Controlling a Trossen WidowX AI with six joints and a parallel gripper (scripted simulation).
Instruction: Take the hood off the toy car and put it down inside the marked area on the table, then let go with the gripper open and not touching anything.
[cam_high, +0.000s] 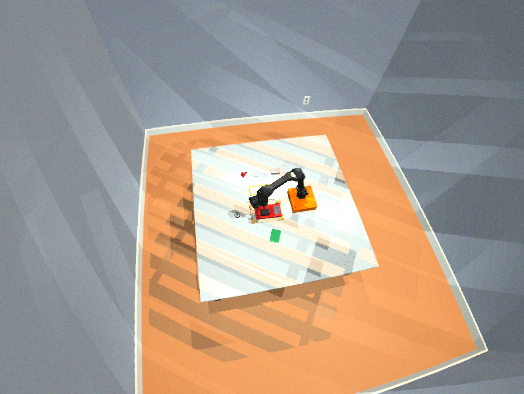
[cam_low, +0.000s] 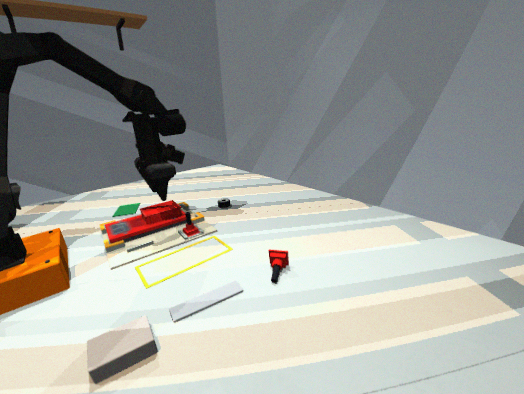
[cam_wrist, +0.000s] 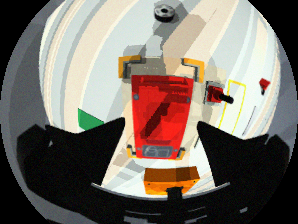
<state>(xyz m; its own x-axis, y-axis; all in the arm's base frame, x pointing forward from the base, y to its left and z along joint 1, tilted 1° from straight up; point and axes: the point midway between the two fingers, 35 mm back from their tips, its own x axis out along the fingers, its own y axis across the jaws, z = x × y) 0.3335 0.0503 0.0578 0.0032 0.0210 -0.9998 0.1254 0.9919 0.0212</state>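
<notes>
My gripper tip is 4 cm above the hood and 1 cm past it. The rest, counted from my gripper tip: green patch: 20 cm to the left, 8 cm below, 5 cm behind; then dark ring: 19 cm ahead, 7 cm below, 3 cm to the right.
</notes>
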